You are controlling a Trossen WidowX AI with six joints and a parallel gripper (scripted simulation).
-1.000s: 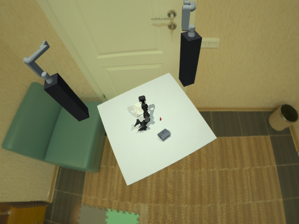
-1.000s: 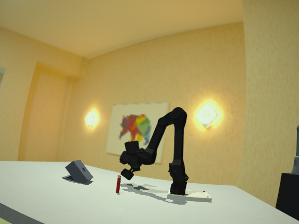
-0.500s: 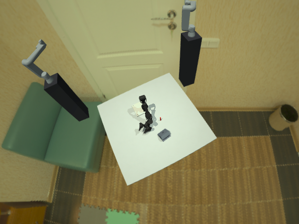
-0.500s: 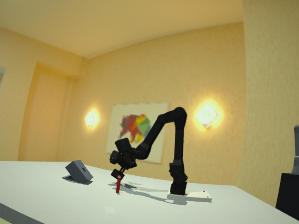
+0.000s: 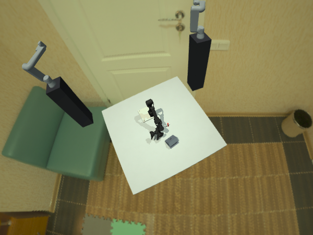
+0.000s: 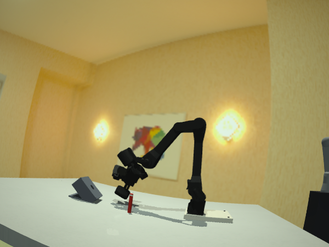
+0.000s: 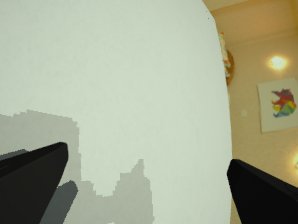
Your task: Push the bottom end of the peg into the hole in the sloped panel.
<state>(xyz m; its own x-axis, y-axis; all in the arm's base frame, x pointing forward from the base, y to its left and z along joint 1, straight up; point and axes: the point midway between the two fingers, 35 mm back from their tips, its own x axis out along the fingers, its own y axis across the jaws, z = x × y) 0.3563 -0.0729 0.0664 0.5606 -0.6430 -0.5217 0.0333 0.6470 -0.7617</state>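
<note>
The red peg lies 140 mm behind my gripper tip, 240 mm to the left of it and 10 mm below it. The rest, counted from my gripper tip: grey sloped panel 80 mm ahead, 200 mm to the left, 30 mm below.
</note>
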